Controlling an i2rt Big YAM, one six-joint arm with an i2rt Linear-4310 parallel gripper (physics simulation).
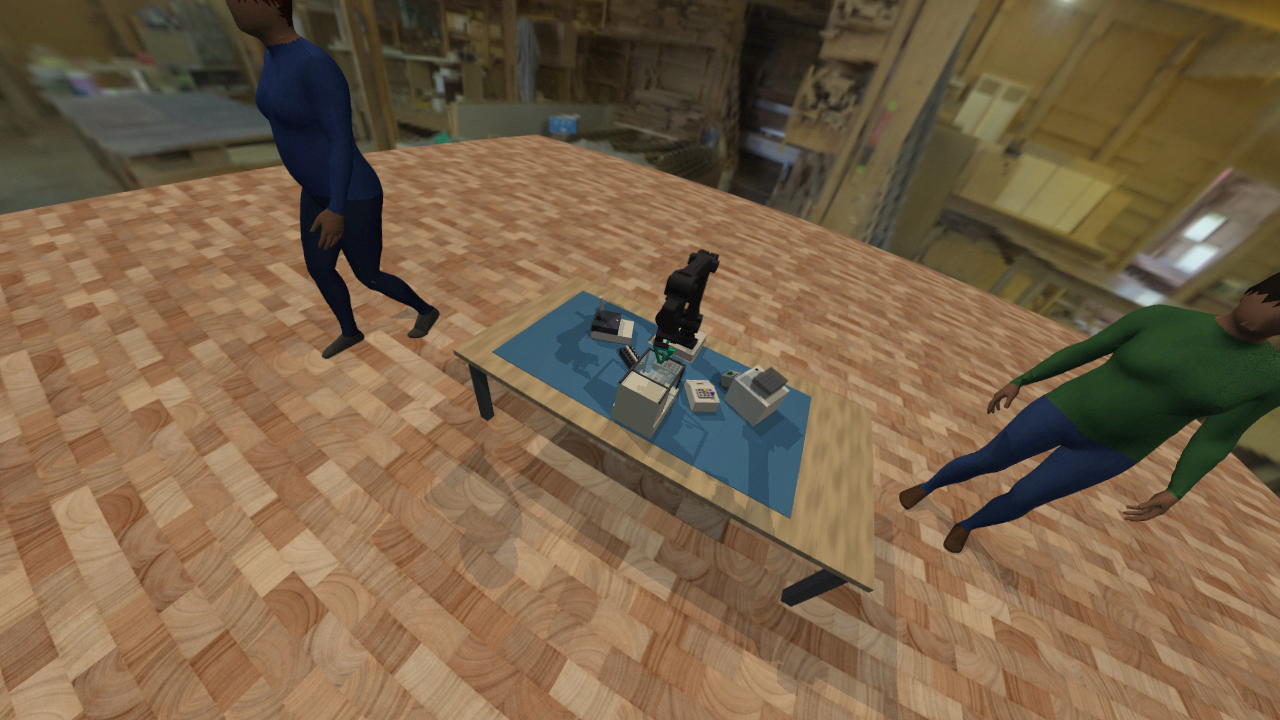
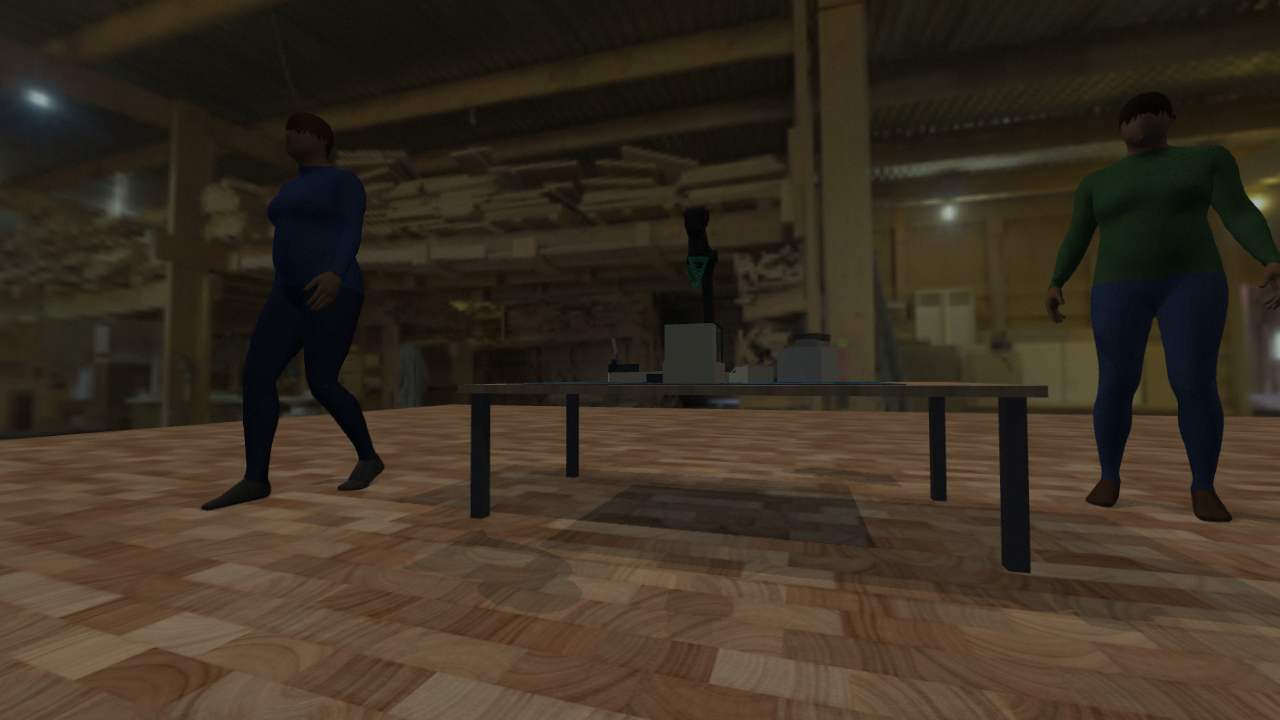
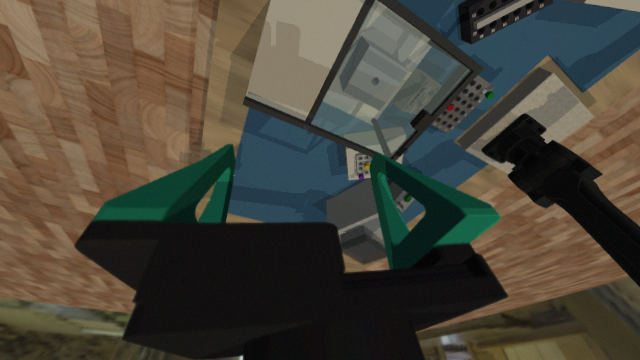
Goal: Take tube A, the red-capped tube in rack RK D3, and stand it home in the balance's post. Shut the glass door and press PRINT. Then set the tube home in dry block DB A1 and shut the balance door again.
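Pixels of known places: gripper, fingertip midpoint: [image 1: 661, 355] [image 2: 697, 283] [image 3: 307, 156]; arm's base, origin of the base link: [image 1: 684, 341] [image 3: 510, 138].
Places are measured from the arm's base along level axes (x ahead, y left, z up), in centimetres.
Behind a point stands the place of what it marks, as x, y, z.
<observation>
My gripper [image 1: 663, 351] @(53.9, 3.5, 31.4) [image 2: 697, 270] @(53.9, 3.5, 31.4) [image 3: 307, 156] @(53.9, 3.5, 31.4) is open and empty, with its green fingers wide apart, high above the table. The red-capped tube [image 3: 450, 107] @(22.8, 0.8, 1.6) stands in the grey rack [image 3: 441, 124] @(19.0, 5.3, -1.0) beside the balance; its slot label is unreadable. The balance [image 1: 640, 402] @(60.4, 2.7, 12.7) [image 2: 690, 353] @(60.4, 2.2, 6.4) [image 3: 290, 55] @(57.0, 2.2, 16.5) has a dark-framed glass chamber. Its post [image 3: 375, 81] shows through the glass with no cap on it. A dark handle [image 3: 421, 120] @(39.0, 1.6, 18.4) sits at the chamber's rack side; I cannot tell whether the door is open or shut. The white block with coloured caps [image 1: 702, 394] @(33.0, 20.4, 3.2) [image 3: 351, 171] @(32.9, 25.2, 2.3) is partly hidden by the balance. PRINT is unreadable.
A green-capped tube [image 3: 489, 95] @(17.4, -4.7, 1.6) stands at the rack's end. A black strip rack [image 3: 467, 25] @(30.4, -11.2, -1.2) lies beyond. A grey-topped box [image 1: 751, 401] @(27.1, 39.9, 6.3) [image 2: 810, 362] @(28.1, 41.9, 3.7) and a small dark-topped device [image 1: 612, 333] @(20.0, -31.3, 1.3) stand on the blue mat [image 1: 546, 335] @(36.3, -58.5, -3.9). The arm's base is beside the rack. Two people stand near the table.
</observation>
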